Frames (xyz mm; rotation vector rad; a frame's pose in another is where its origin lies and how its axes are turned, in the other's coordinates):
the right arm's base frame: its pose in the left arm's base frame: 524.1 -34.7 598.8 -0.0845 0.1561 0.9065
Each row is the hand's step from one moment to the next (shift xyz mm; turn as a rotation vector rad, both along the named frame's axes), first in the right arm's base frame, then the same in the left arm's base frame.
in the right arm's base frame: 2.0 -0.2 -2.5 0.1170 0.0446 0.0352
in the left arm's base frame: 1.1 1.1 -2.8 0.0392 0.1232 0.0144
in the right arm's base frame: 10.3 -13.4 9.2 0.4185 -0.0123 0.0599
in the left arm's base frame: 17.7 1.0 7.4 0.2693 0.3259 -0.0122
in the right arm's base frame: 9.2 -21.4 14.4 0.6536 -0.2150 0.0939
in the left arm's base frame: 23.9 -4.0 12.8 0.5752 0.3887 -0.0174
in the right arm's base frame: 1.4 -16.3 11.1 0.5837 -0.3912 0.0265
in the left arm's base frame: 14.8 -7.4 10.8 0.6652 0.2168 -0.0706
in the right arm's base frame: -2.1 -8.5 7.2 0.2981 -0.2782 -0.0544
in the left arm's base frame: 6.1 -5.9 7.5 0.3948 0.0532 -0.1024
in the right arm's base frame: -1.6 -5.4 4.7 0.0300 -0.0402 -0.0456
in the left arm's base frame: 3.8 -3.9 4.9 0.0454 -0.0077 -0.0498
